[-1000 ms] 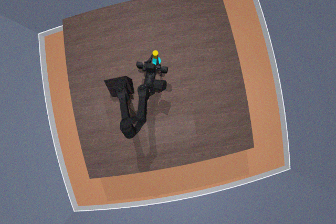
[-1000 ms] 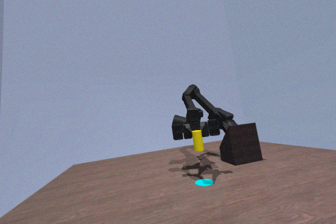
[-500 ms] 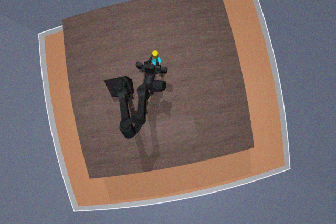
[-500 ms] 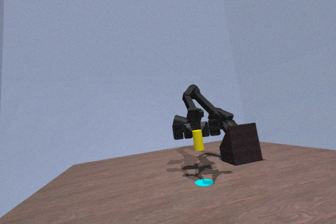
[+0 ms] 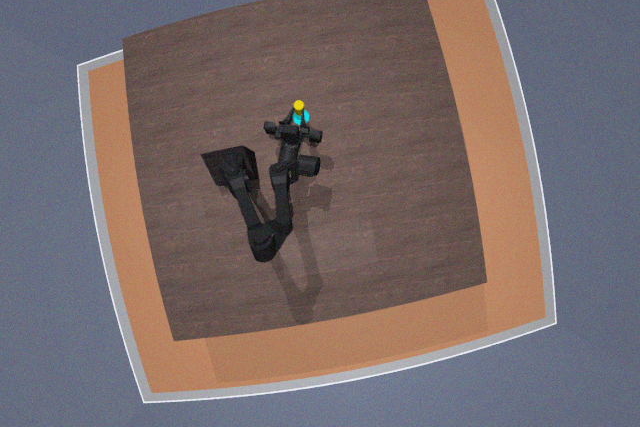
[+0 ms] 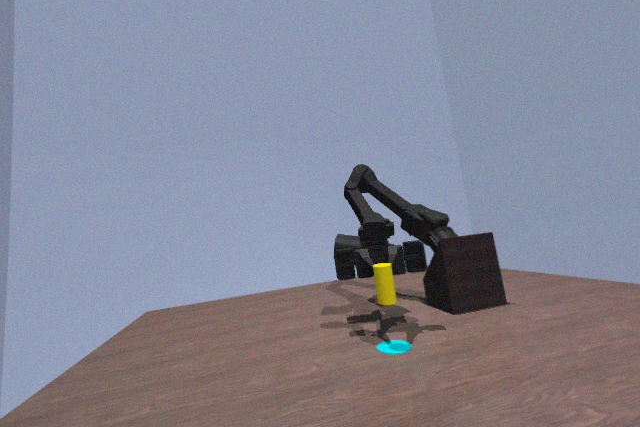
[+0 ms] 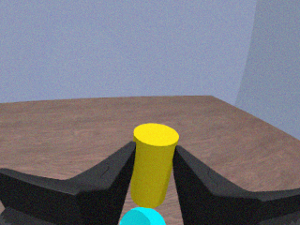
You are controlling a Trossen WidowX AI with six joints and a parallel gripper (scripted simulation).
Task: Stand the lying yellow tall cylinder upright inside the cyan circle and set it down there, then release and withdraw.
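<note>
The cyan circle lies 130 mm below my gripper tip. From my gripper tip the other things lie so: yellow tall cylinder (20 mm below).
</note>
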